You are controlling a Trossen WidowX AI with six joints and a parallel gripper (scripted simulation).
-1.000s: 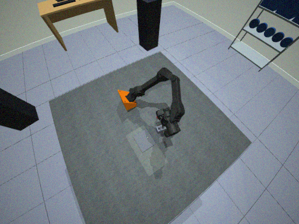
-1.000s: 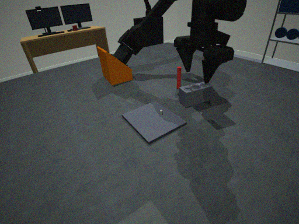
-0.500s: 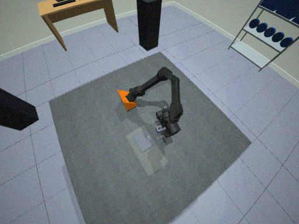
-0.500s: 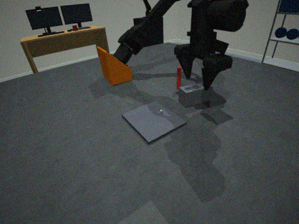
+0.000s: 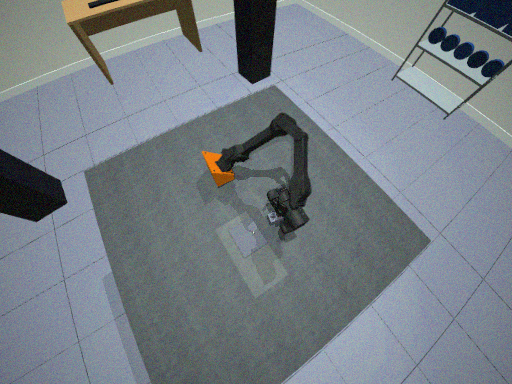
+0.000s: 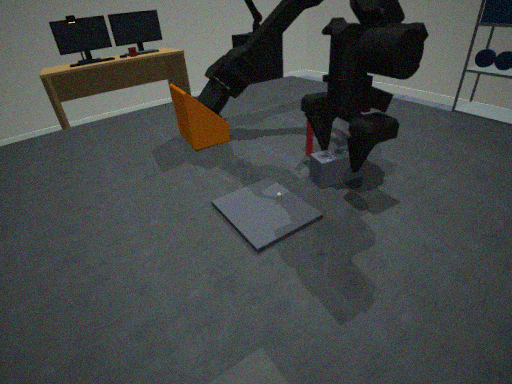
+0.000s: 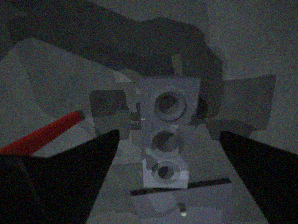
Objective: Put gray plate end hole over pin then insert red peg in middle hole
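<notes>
My gripper tip is now right at the gray plate. From my gripper tip the other things lie so: red peg 10 cm behind, 4 cm to the left; then flat square base 2 cm behind, 15 cm to the right, 3 cm below.
</notes>
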